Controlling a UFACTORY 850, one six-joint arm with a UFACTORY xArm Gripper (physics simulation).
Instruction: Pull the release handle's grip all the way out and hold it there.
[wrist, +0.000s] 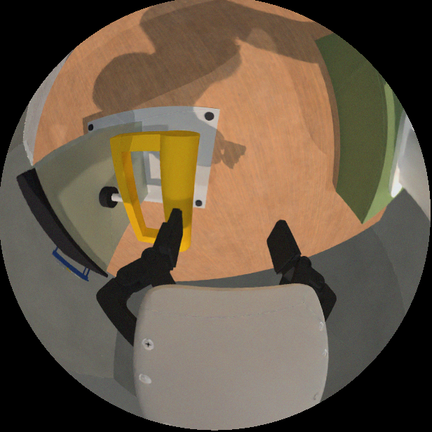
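Observation:
The release handle's yellow grip (180, 165) is a D-shaped loop with a thick round bar, left of the middle of the wrist view. A thin pale rod (116, 197) joins its far side to a black collar (107, 197) on a grey-green housing (75, 185). My gripper (229, 226) is wide open and empty. Its left finger overlaps the lower end of the thick bar in the view; whether they touch I cannot tell. Its right finger stands well to the right of the bar.
The housing has a light grey base plate (212, 145) with dark bolts, on a wooden table top (270, 150). A green block-like object (355, 125) stands at the right. A black panel (55, 225) edges the housing at the left, with a blue bracket (70, 266) below it.

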